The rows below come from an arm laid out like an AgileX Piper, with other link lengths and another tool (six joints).
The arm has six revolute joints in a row. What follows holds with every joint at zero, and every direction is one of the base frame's. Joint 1 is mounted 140.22 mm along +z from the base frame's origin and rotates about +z. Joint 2 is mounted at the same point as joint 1 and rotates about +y. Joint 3 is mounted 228.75 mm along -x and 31.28 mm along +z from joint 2 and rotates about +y. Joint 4 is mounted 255.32 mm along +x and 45.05 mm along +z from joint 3 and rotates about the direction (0.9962, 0, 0.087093). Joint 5 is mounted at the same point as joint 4 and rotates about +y. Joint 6 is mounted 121.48 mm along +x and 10.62 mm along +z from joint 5 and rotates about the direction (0.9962, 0, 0.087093). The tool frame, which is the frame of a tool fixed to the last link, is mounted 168.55 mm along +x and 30 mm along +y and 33.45 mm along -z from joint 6; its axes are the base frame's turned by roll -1.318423, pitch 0.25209 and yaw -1.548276 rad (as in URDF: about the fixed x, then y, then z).
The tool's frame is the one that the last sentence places.
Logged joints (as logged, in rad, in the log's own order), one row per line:
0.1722, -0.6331, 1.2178, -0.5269, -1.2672, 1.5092
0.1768, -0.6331, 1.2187, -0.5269, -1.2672, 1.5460
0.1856, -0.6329, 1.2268, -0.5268, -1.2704, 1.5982
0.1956, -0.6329, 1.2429, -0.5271, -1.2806, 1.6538
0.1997, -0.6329, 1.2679, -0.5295, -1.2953, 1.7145
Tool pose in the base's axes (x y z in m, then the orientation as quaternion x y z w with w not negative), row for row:
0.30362, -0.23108, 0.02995, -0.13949, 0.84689, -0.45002, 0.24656
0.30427, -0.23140, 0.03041, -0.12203, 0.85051, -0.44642, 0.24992
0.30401, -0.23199, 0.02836, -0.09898, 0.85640, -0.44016, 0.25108
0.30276, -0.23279, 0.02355, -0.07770, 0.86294, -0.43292, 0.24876
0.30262, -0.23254, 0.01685, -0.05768, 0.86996, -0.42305, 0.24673
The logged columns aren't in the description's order. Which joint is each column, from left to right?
Columns, left to right: joint 5, joint 1, joint 2, joint 3, joint 4, joint 6.
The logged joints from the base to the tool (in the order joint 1, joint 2, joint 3, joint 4, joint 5, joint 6), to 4 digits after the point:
-0.6331, 1.2178, -0.5269, -1.2672, 0.1722, 1.5092
-0.6331, 1.2187, -0.5269, -1.2672, 0.1768, 1.5460
-0.6329, 1.2268, -0.5268, -1.2704, 0.1856, 1.5982
-0.6329, 1.2429, -0.5271, -1.2806, 0.1956, 1.6538
-0.6329, 1.2679, -0.5295, -1.2953, 0.1997, 1.7145

